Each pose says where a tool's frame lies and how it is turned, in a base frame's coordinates. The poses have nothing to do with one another.
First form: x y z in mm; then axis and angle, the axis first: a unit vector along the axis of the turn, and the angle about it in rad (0 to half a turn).
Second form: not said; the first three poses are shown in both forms.
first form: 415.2 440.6 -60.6 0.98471 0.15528 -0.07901 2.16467
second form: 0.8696 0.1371 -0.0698 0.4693 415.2 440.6 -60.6
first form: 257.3 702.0 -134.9 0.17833 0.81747 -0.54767 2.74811
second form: 0.1749 0.8017 -0.5371 0.1955 257.3 702.0 -134.9
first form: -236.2 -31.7 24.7 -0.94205 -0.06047 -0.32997 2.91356
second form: -0.9359 -0.0601 -0.3278 0.1138 -236.2 -31.7 24.7
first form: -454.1 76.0 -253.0 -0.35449 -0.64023 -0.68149 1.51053
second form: -0.2430 -0.4389 -0.4672 0.7281 -454.1 76.0 -253.0
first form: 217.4 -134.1 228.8 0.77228 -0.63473 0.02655 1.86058
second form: 0.6192 -0.5089 0.0213 0.5976 217.4 -134.1 228.8
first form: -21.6 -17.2 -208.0 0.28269 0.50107 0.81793 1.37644
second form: 0.1796 0.3183 0.5195 0.7724 -21.6 -17.2 -208.0
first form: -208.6 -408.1 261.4 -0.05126 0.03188 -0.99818 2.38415
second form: -0.0476 0.0296 -0.9274 0.3697 -208.6 -408.1 261.4
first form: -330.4 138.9 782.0 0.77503 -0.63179 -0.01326 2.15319
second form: 0.6823 -0.5562 -0.0117 0.4743 -330.4 138.9 782.0
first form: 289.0 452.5 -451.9 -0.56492 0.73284 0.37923 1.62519
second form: -0.4102 0.5321 0.2753 0.6876 289.0 452.5 -451.9
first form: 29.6 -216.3 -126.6 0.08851 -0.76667 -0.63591 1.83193
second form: 0.0702 -0.6081 -0.5044 0.6090 29.6 -216.3 -126.6
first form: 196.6 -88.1 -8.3 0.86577 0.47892 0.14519 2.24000
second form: 0.7793 0.4311 0.1307 0.4357 196.6 -88.1 -8.3
